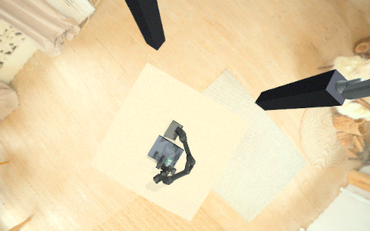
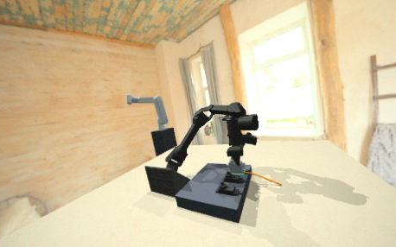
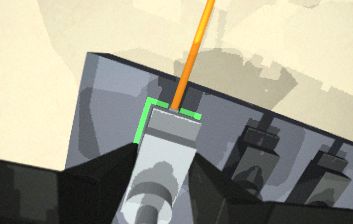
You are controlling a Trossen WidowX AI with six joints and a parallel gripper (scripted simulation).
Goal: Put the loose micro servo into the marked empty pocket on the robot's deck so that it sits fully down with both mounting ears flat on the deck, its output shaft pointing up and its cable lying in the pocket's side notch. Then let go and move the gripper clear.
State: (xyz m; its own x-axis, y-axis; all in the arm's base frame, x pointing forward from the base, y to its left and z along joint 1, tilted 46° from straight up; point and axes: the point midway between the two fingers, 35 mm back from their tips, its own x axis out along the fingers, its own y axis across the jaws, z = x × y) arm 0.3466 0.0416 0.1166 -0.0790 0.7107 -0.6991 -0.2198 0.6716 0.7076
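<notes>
The robot deck is 12 cm behind my gripper tip, 8 cm to the right of it and 6 cm below it.
</notes>
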